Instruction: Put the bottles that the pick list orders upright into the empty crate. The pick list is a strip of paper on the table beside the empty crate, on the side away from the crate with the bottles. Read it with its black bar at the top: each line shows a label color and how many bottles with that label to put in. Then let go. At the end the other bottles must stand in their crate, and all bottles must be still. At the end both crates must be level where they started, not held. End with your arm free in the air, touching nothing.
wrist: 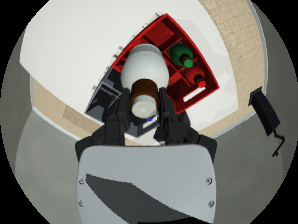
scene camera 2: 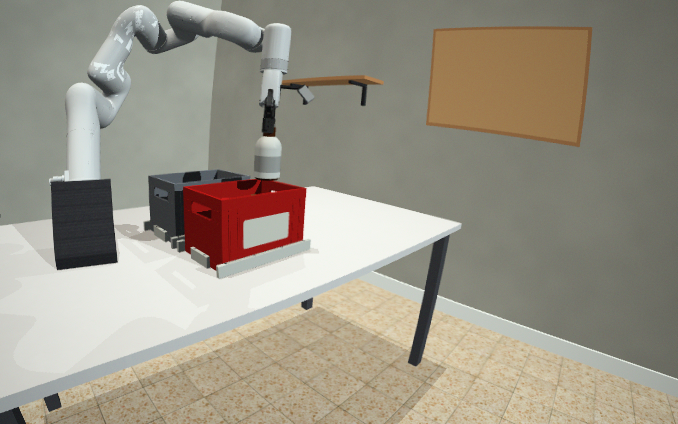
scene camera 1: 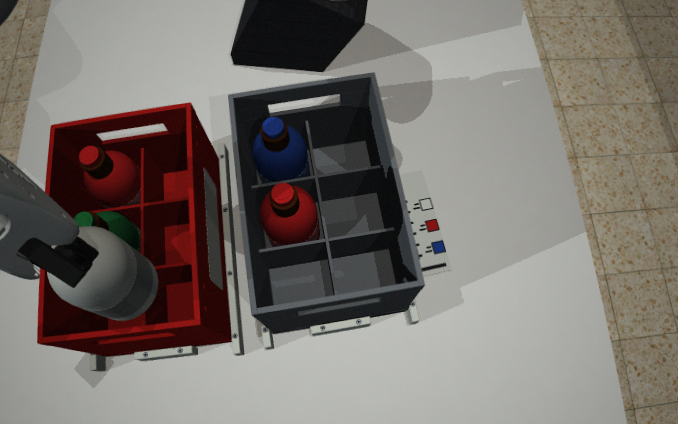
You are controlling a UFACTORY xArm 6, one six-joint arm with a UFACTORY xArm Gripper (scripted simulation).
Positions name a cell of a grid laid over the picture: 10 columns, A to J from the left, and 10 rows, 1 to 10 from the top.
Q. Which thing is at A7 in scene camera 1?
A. My gripper.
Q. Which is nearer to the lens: the white-label bottle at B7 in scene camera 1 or the grey crate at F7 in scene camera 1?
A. The white-label bottle.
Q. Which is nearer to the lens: the white-label bottle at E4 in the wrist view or the grey crate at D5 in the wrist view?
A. The white-label bottle.
